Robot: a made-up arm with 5 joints.
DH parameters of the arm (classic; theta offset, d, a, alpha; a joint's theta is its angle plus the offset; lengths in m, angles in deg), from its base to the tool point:
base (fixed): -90 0.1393 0 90
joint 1: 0 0.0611 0.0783 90
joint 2: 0 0.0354 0.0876 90
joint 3: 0 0.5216 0.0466 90
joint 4: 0 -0.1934 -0.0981 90
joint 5: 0 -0.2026 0.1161 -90
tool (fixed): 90 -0.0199 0 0
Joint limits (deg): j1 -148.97..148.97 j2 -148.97..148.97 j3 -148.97..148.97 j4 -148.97..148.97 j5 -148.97..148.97
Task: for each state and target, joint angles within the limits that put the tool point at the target. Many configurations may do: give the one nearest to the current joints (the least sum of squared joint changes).
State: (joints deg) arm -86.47 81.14 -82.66 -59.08 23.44
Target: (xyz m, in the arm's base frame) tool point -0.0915 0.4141 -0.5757
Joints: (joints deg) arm -125.02 67.22 -69.43 -35.84 17.81
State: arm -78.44 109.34 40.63 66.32 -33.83
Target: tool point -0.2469 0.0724 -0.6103
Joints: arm -80.33 118.87 34.66 45.79 -29.88
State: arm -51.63 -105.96 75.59 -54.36 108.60
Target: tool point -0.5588 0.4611 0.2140
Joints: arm -38.29 -137.51 86.79 -64.31 98.54
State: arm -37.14 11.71 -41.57 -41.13 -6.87
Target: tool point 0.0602 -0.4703 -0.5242
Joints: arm -49.55 47.78 -38.58 -55.59 -5.87
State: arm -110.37 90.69 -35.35 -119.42 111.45
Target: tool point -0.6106 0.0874 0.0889
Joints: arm -121.89 139.13 -14.06 -143.42 103.93
